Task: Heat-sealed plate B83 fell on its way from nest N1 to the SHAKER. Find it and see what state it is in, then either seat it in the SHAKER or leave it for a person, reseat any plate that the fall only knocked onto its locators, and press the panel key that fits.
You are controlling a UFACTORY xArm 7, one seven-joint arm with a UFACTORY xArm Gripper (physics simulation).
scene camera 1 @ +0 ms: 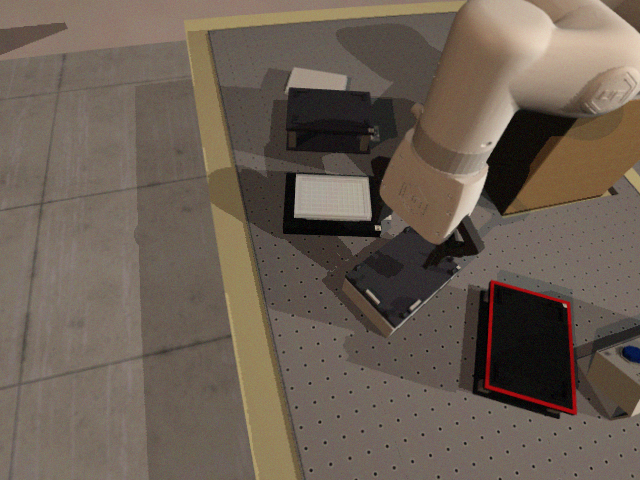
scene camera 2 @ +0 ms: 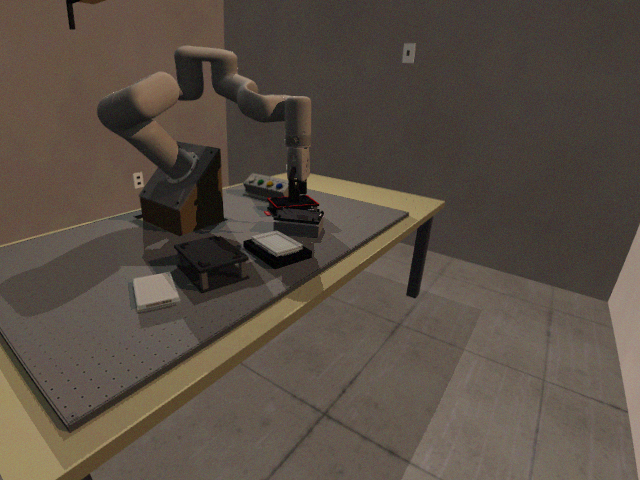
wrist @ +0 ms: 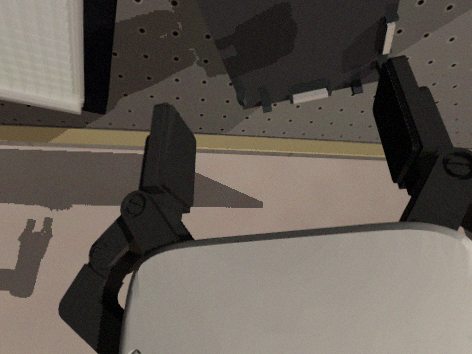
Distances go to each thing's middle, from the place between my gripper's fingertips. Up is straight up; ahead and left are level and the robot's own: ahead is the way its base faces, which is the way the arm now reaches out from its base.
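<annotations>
The red-rimmed black plate (scene camera 1: 535,350) has my gripper 80 mm above it at this moment, and that same gripper is 160 mm to the right of the plate and 150 mm past it.
</annotations>
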